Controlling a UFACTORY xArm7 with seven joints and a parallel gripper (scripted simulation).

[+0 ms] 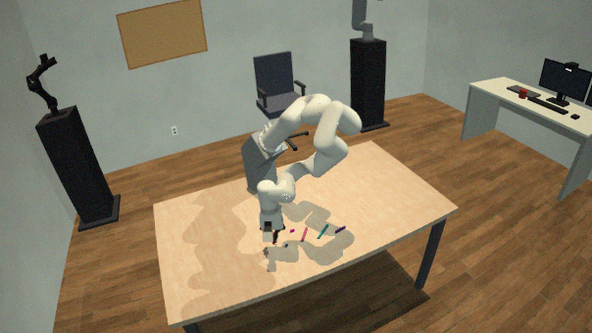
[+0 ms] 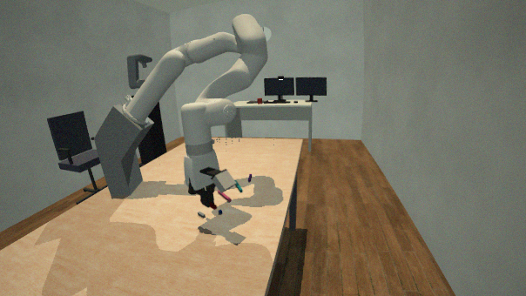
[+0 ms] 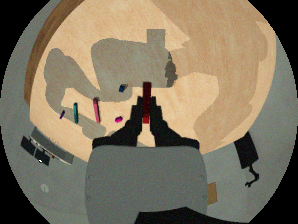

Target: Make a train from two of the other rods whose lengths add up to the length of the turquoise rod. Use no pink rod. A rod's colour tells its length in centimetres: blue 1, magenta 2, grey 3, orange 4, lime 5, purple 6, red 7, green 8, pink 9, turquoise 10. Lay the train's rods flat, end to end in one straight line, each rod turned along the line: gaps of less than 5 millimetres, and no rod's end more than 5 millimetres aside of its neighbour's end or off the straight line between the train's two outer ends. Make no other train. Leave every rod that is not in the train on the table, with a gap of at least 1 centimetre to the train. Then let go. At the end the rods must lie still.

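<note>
The grey rod is 80 mm below my hand, 50 mm behind it and 20 mm to the left of it. Round my hand: tiny blue rod: 80 mm below, 50 mm to the left, 10 mm ahead; magenta rod: 110 mm to the left, 80 mm below, 70 mm behind; red rod: 20 mm below.
</note>
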